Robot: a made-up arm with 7 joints. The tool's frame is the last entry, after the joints.
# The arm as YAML. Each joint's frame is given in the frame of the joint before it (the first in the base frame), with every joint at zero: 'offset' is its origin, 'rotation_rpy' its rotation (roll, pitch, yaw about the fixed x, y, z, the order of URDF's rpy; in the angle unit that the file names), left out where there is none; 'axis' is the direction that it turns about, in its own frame. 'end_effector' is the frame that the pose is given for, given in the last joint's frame.
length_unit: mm
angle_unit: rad
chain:
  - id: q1
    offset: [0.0, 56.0, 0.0]
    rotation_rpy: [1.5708, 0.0, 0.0]
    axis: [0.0, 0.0, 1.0]
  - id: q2
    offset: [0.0, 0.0, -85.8]
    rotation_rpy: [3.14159, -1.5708, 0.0]
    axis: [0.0, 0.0, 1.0]
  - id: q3
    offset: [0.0, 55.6, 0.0]
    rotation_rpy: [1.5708, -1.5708, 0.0]
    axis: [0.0, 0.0, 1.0]
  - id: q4
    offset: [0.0, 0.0, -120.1]
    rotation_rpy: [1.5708, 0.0, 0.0]
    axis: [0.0, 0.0, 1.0]
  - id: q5
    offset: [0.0, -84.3, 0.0]
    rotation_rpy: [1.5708, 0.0, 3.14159]
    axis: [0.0, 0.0, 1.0]
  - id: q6
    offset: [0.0, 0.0, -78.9]
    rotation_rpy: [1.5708, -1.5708, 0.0]
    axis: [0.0, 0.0, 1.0]
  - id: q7
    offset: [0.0, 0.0, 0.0]
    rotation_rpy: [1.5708, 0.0, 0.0]
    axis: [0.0, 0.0, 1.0]
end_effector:
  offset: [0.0, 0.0, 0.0]
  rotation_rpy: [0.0, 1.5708, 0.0]
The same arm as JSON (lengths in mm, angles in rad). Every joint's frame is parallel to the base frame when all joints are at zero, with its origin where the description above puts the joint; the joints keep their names.
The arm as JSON. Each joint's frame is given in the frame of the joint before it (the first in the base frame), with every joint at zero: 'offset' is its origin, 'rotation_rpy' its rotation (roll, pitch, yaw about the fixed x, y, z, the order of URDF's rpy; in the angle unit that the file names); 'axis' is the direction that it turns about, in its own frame. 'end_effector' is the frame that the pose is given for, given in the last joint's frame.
{"length_unit": "mm", "angle_unit": "rad", "chain": [
  {"id": "q1", "offset": [0.0, 56.0, 0.0], "rotation_rpy": [0.0, 0.0, 0.0], "axis": [0.0, -1.0, 0.0]},
  {"id": "q2", "offset": [0.0, 85.8, 0.0], "rotation_rpy": [0.0, 0.0, 0.0], "axis": [1.0, 0.0, 0.0]},
  {"id": "q3", "offset": [0.0, 0.0, -55.6], "rotation_rpy": [0.0, 0.0, 0.0], "axis": [0.0, 0.0, 1.0]},
  {"id": "q4", "offset": [0.0, 0.0, -120.1], "rotation_rpy": [0.0, 0.0, 0.0], "axis": [0.0, -1.0, 0.0]},
  {"id": "q5", "offset": [0.0, 0.0, -84.3], "rotation_rpy": [0.0, 0.0, 0.0], "axis": [0.0, 0.0, 1.0]},
  {"id": "q6", "offset": [0.0, 0.0, -78.9], "rotation_rpy": [0.0, 0.0, 0.0], "axis": [0.0, 1.0, 0.0]},
  {"id": "q7", "offset": [0.0, 0.0, 0.0], "rotation_rpy": [0.0, 0.0, 0.0], "axis": [-1.0, 0.0, 0.0]}
], "end_effector": {"offset": [0.0, 0.0, 0.0], "rotation_rpy": [0.0, 0.0, 0.0]}}

